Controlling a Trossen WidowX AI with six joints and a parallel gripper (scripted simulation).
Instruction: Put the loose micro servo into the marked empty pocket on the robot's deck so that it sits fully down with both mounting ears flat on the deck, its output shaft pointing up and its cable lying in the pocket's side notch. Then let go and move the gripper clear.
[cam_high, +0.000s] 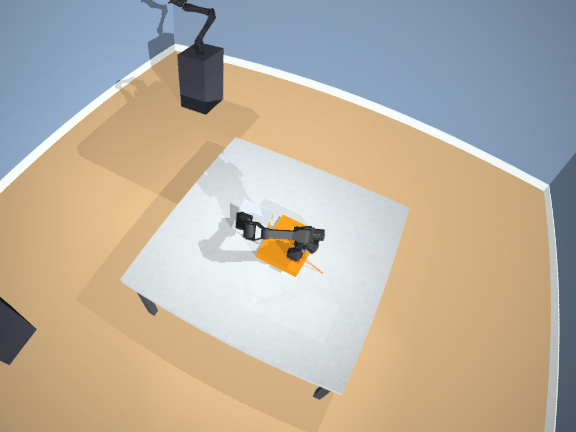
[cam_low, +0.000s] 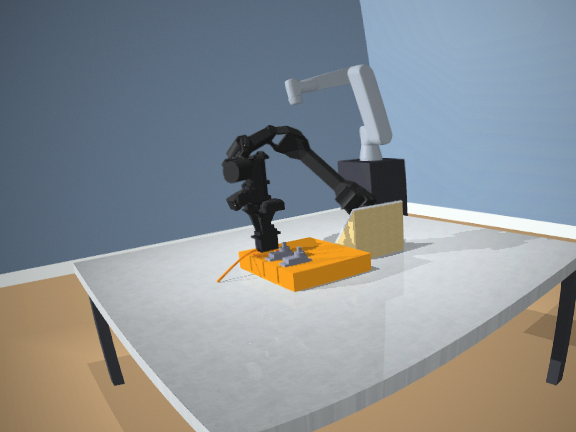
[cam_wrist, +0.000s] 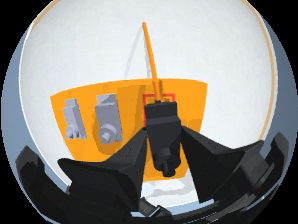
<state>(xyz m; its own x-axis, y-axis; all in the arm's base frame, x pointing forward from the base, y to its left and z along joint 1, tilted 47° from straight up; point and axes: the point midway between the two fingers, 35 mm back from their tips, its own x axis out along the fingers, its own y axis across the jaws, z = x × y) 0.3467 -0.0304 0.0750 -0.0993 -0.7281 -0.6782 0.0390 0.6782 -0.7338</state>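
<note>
Now: the orange deck 120 mm behind my gripper tip, 80 mm to the left of it and 80 mm below it.
</note>
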